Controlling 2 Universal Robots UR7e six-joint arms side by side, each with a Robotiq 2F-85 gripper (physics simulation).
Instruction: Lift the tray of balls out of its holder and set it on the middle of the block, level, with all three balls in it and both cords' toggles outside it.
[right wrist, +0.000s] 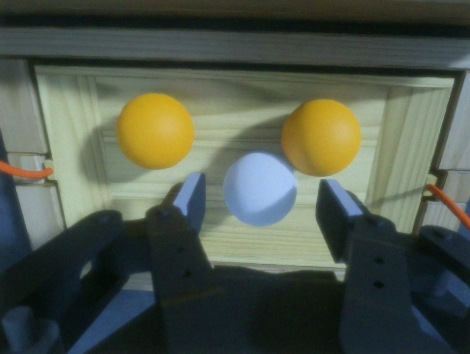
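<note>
The pale wooden tray sits inside its wooden holder. Two orange balls lie in the tray at left and right, and a white ball lies in it near the middle, close against the right orange ball. My right gripper is open, its fingers on either side of the white ball with a gap at each side. An orange cord leaves the tray's left end and another orange cord leaves its right end. The toggles and the left gripper do not show.
The holder's side walls stand close beside the tray's ends, with notches where the cords pass. A brown wooden surface shows along the top edge, beyond the holder's back wall. Blue-grey table shows at the lower left.
</note>
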